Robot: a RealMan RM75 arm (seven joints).
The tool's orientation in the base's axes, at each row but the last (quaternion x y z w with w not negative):
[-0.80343 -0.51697 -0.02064 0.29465]
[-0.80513 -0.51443 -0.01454 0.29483]
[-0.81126 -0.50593 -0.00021 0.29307]
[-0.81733 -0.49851 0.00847 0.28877]
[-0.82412 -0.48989 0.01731 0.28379]
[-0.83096 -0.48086 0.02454 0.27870]
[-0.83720 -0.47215 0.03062 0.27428]
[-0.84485 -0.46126 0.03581 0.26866]
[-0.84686 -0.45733 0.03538 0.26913]
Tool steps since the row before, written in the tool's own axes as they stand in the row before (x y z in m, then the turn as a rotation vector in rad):
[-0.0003 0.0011 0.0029 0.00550 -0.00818 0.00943]
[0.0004 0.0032 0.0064 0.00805 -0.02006 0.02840]
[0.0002 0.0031 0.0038 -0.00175 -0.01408 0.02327]
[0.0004 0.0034 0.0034 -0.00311 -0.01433 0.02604]
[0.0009 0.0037 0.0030 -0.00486 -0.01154 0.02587]
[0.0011 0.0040 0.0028 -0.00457 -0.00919 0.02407]
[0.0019 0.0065 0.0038 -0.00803 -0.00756 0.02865]
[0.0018 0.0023 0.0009 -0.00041 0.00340 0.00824]
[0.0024 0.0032 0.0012 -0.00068 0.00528 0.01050]
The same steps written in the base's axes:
[0.0000 0.0009 -0.0030 -0.00690 0.01156 -0.00223]
[0.0011 0.0025 -0.0066 -0.02095 0.02646 -0.01160]
[0.0015 0.0010 -0.0046 -0.01931 0.01409 -0.01310]
[0.0019 0.0008 -0.0044 -0.02103 0.01434 -0.01566]
[0.0025 0.0008 -0.0041 -0.01966 0.01183 -0.01731]
[0.0029 0.0006 -0.0041 -0.01710 0.01038 -0.01687]
[0.0049 0.0005 -0.0060 -0.01917 0.00890 -0.02226]
[0.0025 0.0008 -0.0016 -0.00019 0.00168 -0.00876]
[0.0034 0.0010 -0.0021 0.00038 0.00160 -0.01166]

